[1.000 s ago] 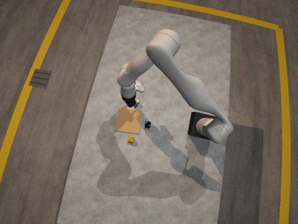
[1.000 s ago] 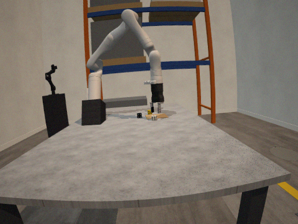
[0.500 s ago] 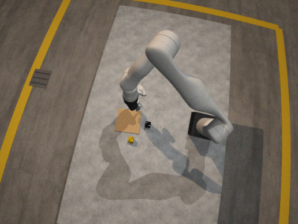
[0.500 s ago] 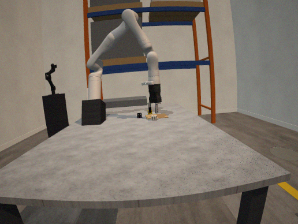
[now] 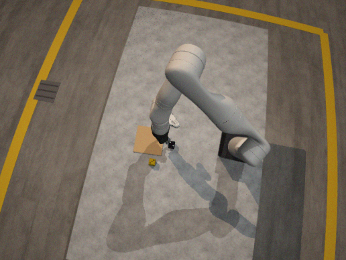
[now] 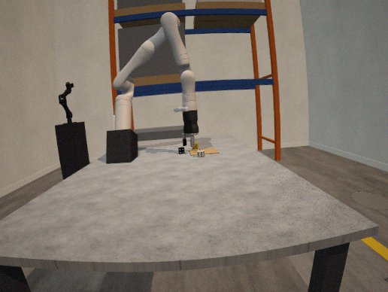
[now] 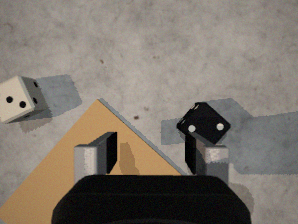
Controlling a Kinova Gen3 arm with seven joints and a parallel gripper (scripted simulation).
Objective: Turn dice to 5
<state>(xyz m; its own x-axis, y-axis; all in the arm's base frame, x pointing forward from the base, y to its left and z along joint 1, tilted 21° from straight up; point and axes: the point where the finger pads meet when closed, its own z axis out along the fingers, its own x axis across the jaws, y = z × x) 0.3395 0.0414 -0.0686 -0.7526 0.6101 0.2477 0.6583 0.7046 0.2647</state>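
The black die is 40 mm below my hand, 40 mm behind it and 20 mm to the left of it. Round my hand: white die (100 mm to the right, 60 mm ahead, 40 mm below); then tan mat (70 mm ahead, 50 mm below, 20 mm to the left); then yellow die (130 mm to the left, 40 mm below, 30 mm ahead).
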